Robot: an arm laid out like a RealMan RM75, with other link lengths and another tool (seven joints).
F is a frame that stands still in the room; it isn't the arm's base.
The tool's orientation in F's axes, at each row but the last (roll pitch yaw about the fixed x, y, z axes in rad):
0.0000 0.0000 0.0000
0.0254 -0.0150 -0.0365
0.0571 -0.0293 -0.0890
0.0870 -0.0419 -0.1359
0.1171 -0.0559 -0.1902
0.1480 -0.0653 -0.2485
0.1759 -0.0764 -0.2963
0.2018 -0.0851 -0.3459
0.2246 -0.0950 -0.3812
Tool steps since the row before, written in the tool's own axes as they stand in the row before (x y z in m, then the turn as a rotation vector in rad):
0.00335 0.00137 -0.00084 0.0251 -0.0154 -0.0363
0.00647 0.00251 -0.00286 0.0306 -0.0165 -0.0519
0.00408 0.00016 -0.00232 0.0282 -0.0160 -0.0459
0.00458 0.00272 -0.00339 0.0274 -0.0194 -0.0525
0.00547 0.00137 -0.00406 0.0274 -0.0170 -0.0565
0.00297 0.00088 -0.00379 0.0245 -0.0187 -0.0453
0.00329 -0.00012 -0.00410 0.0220 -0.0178 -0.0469
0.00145 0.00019 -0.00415 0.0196 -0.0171 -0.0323
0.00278 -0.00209 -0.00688 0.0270 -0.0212 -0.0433
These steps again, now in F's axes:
0.00335 0.00137 -0.00084 0.0251 -0.0154 -0.0363
0.00660 0.00234 -0.00270 0.0308 -0.0163 -0.0518
0.00416 -0.00008 -0.00219 0.0283 -0.0159 -0.0459
0.00507 0.00234 -0.00295 0.0274 -0.0186 -0.0528
0.00592 0.00073 -0.00356 0.0281 -0.0159 -0.0565
0.00345 0.00060 -0.00342 0.0238 -0.0182 -0.0459
0.00361 -0.00048 -0.00379 0.0219 -0.0164 -0.0475
0.00203 0.00035 -0.00389 0.0177 -0.0173 -0.0333
0.00301 -0.00175 -0.00688 0.0250 -0.0219 -0.0442

